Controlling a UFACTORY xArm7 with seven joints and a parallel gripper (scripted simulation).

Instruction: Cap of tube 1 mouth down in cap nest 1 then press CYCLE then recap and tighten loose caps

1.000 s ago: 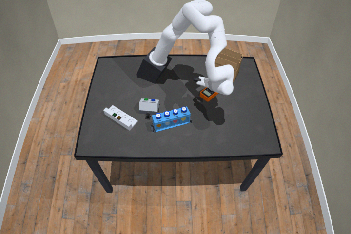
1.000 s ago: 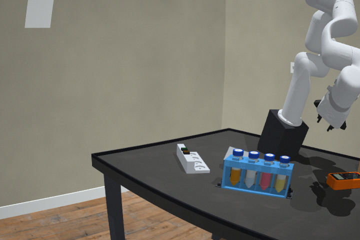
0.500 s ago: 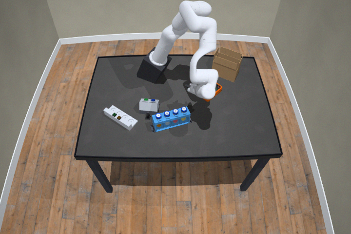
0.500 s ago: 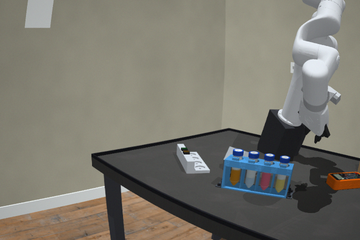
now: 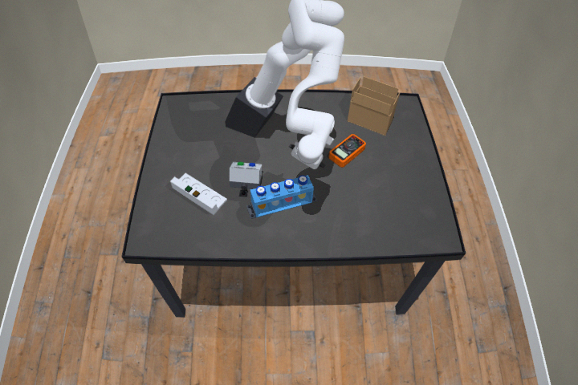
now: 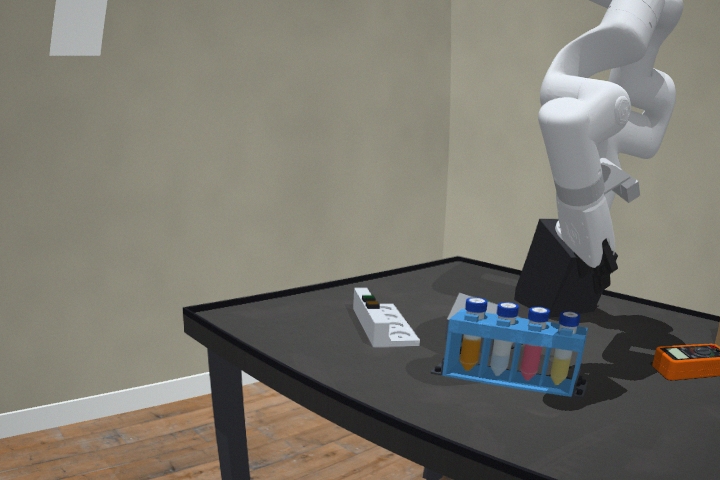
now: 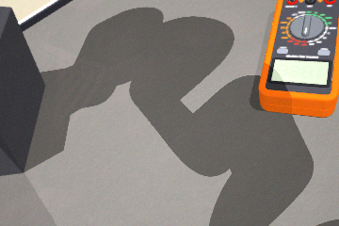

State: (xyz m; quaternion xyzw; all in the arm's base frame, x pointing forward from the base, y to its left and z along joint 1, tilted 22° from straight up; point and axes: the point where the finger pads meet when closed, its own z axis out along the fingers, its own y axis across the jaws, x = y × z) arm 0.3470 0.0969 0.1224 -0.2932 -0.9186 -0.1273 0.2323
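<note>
The cap 1 lies 7 cm below my hand, 5 cm ahead of it and 2 cm to the right of it. Also, from my hand: grey key housing: 21 cm to the right, 13 cm below, 7 cm behind.
</note>
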